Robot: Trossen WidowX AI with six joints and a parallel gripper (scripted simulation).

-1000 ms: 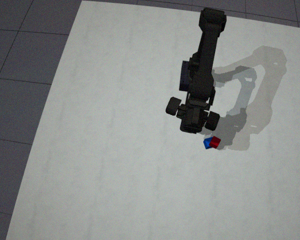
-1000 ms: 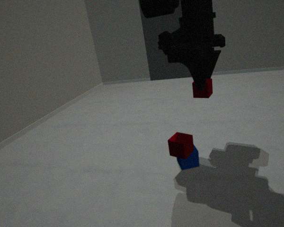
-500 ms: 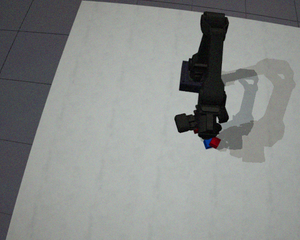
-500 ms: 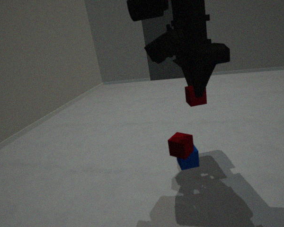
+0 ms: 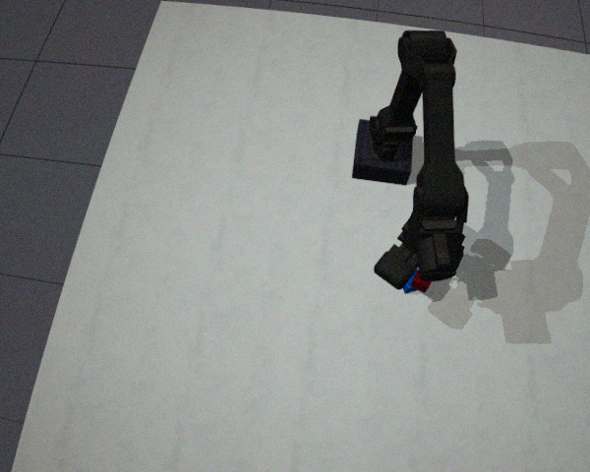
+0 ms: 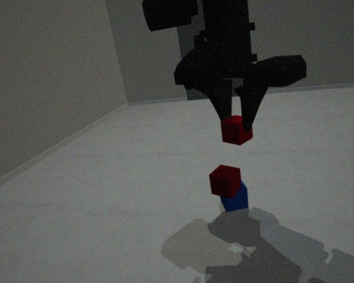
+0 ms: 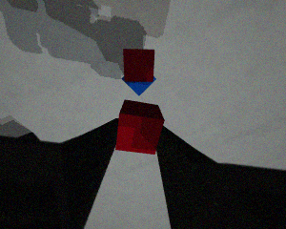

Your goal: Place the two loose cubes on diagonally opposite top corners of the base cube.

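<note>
Right now the red cube is 60 mm below my gripper tip, 40 mm to the left of it and 20 mm ahead of it. The rest, counted from my gripper tip: blue cube: 100 mm below, 30 mm to the left, 10 mm ahead.
</note>
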